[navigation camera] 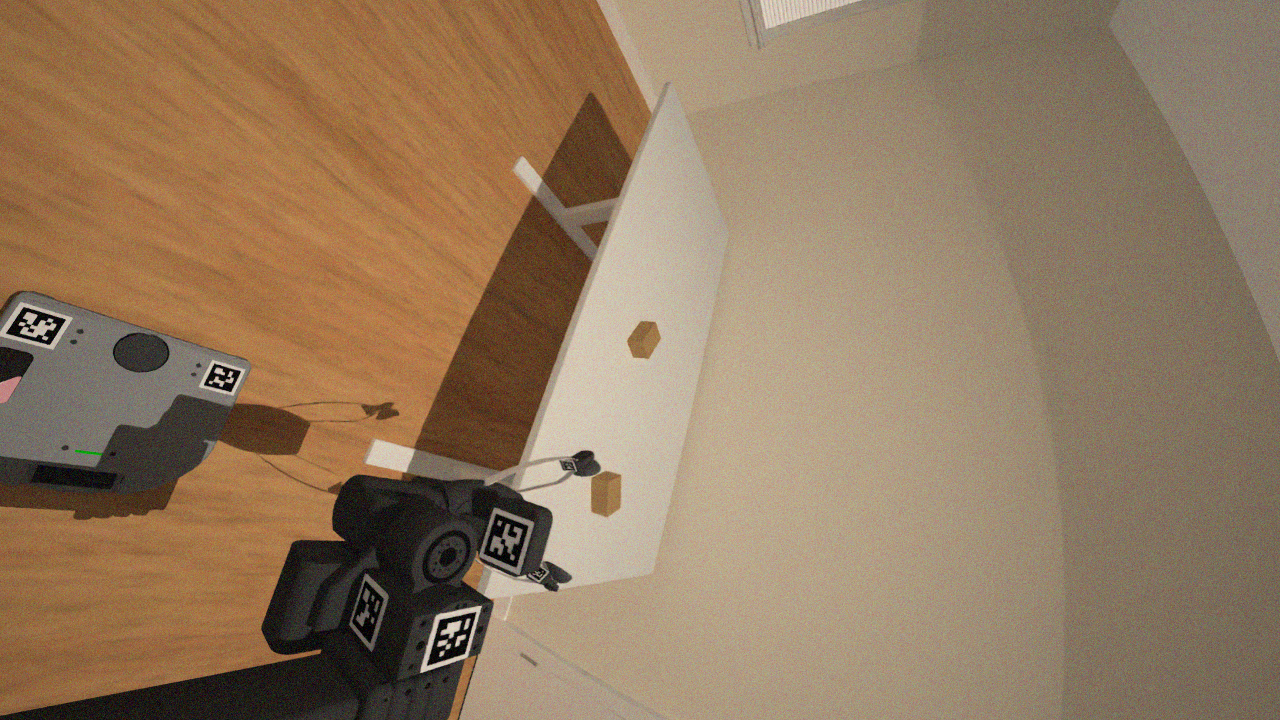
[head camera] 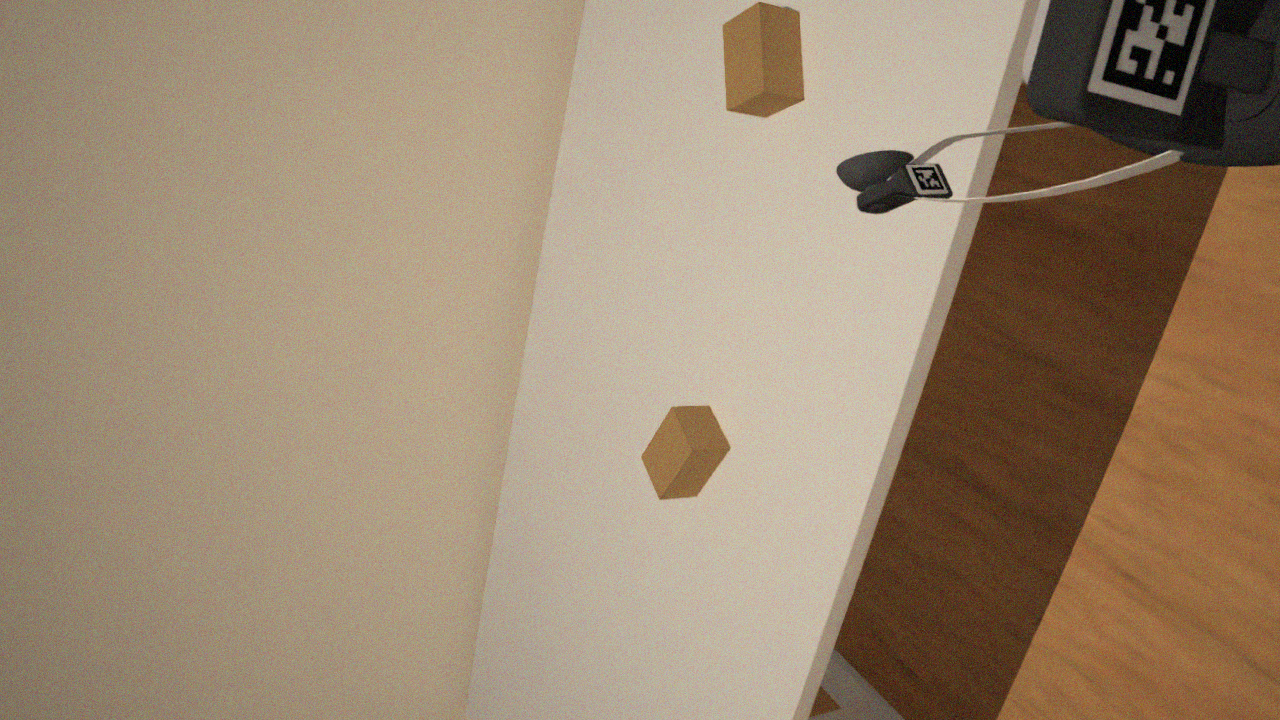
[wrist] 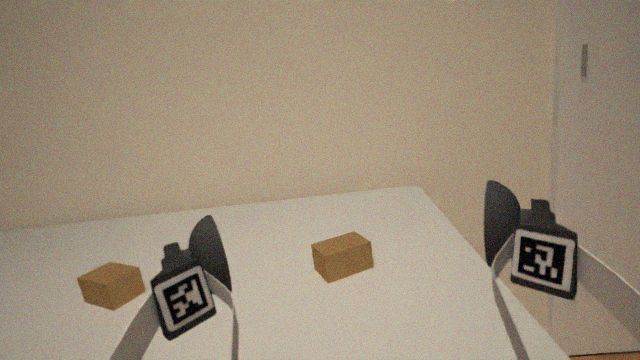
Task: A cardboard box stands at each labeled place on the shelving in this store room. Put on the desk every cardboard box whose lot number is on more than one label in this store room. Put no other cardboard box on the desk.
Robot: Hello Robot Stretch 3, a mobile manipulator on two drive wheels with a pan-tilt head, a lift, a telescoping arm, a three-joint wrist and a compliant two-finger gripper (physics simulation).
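Places are measured from the robot's base along level axes (x left, y back, z up), in millimetres.
Pixels of known places: gripper, between the fingertips: (navigation camera: 579, 519) (head camera: 883, 35) (wrist: 349, 226); robot's base, origin of its link: (navigation camera: 142, 350).
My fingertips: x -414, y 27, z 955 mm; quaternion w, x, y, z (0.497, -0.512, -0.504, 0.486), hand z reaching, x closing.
Observation:
Ahead of a thing's pixels: the offset from my fingertips to its top centre. Level surfaces: height alone.
The white desk @[dz -234 mm] (head camera: 733, 268) (navigation camera: 675, 179) (wrist: 280, 320) stands along the wall. One cardboard box @[dx -388, dy -4, dz -184 mm] (head camera: 763, 62) (navigation camera: 605, 494) (wrist: 342, 257) lies on it towards one end. A second cardboard box @[dx -387, dy -427, dz -184 mm] (head camera: 687, 452) (navigation camera: 643, 340) (wrist: 111, 286) lies on it farther along. My gripper (navigation camera: 570, 519) (wrist: 349, 226) is open, with its fingers wide apart and no box held. It is at the desk's front edge, back from the first box, which shows between the fingers in the wrist view. In the head view one finger shows. No labels or lot numbers show, and the shelving does not show.
My grey base (navigation camera: 89, 394) stands on the wood floor in front of the desk. Desk legs (navigation camera: 554, 207) reach out below the top. A pale door or panel (navigation camera: 554, 685) (wrist: 597, 150) with a small handle is beyond the desk's near end. A beige wall (head camera: 268, 358) (navigation camera: 850, 358) runs behind.

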